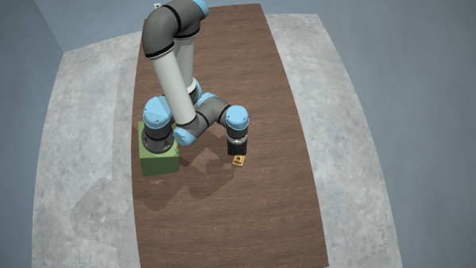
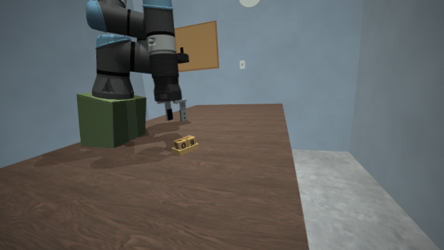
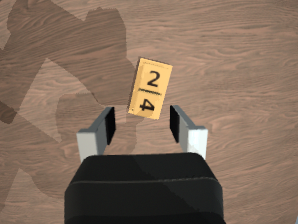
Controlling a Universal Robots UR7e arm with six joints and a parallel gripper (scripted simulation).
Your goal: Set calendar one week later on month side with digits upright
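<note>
My gripper is now 10 mm short of the wooden cube and 100 mm above it. Also, from my hand: wooden calendar tray: 10 mm ahead, 10 mm to the left, 110 mm below.
</note>
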